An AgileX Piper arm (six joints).
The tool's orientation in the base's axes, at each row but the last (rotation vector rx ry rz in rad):
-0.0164, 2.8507, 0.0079
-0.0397, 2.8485, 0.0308
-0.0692, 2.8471, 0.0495
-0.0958, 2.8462, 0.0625
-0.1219, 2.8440, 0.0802
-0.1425, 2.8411, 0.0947
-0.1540, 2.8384, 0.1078
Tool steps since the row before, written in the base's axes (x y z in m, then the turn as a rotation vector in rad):
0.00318, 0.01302, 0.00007, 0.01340, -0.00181, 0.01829
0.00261, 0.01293, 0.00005, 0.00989, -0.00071, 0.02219
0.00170, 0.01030, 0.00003, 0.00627, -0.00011, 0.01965
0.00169, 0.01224, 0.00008, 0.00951, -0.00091, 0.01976
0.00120, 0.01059, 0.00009, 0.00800, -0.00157, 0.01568
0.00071, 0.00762, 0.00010, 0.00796, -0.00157, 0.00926
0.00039, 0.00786, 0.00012, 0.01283, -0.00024, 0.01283
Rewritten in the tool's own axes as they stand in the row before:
-0.00320, 0.01298, 0.00094, -0.01806, -0.00190, -0.01369
-0.00282, 0.01284, 0.00103, -0.01586, -0.00063, -0.01841
-0.00207, 0.01019, 0.00088, -0.01168, 0.00009, -0.01700
-0.00236, 0.01208, 0.00105, -0.01476, -0.00094, -0.01621
-0.00197, 0.01043, 0.00097, -0.01208, -0.00163, -0.01279
-0.00138, 0.00749, 0.00071, -0.01016, -0.00195, -0.00668
-0.00115, 0.00775, 0.00070, -0.01597, -0.00099, -0.00856

